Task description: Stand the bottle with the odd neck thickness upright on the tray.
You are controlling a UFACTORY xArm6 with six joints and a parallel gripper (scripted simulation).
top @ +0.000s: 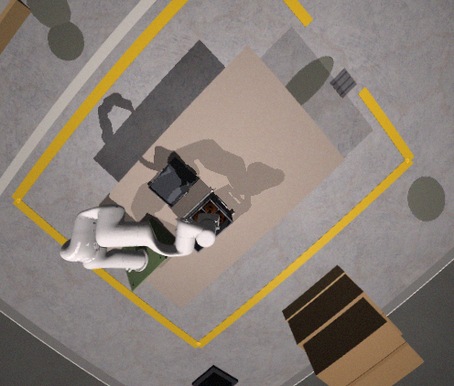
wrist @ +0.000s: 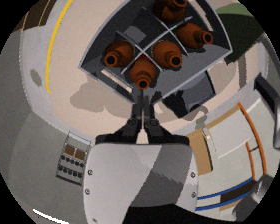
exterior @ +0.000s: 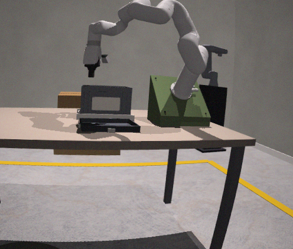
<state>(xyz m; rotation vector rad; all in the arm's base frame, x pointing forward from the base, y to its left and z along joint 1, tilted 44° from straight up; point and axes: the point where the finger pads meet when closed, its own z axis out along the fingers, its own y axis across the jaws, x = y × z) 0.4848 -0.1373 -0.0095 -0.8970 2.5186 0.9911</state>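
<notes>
My hand is 18 cm past the glass bottle, 7 cm to the left of it and 15 cm above it. Round my hand: dark crate: 9 cm behind, 3 cm to the right, 16 cm below; then flat dark tray: 6 cm behind, 26 cm to the left, 23 cm below.
</notes>
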